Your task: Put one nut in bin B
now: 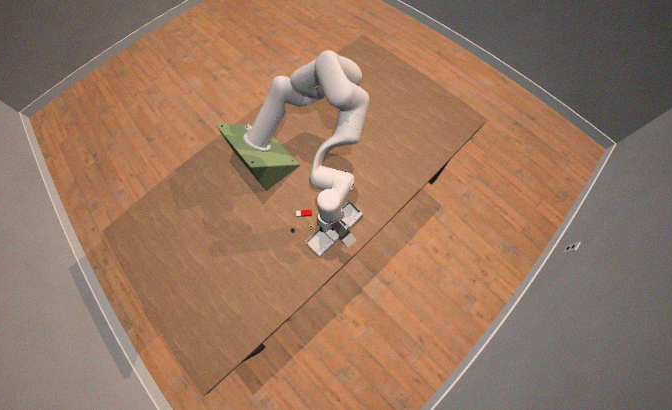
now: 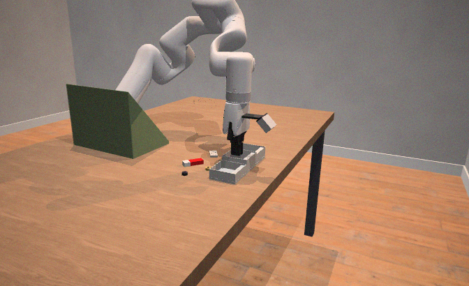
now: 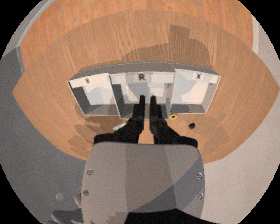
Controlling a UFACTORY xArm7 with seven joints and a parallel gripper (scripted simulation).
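My hand is 120 mm past the white die, 80 mm to the right of it and 60 mm above it. Round my hand: yellow nut: 70 mm behind, 60 mm below, 50 mm to the right.
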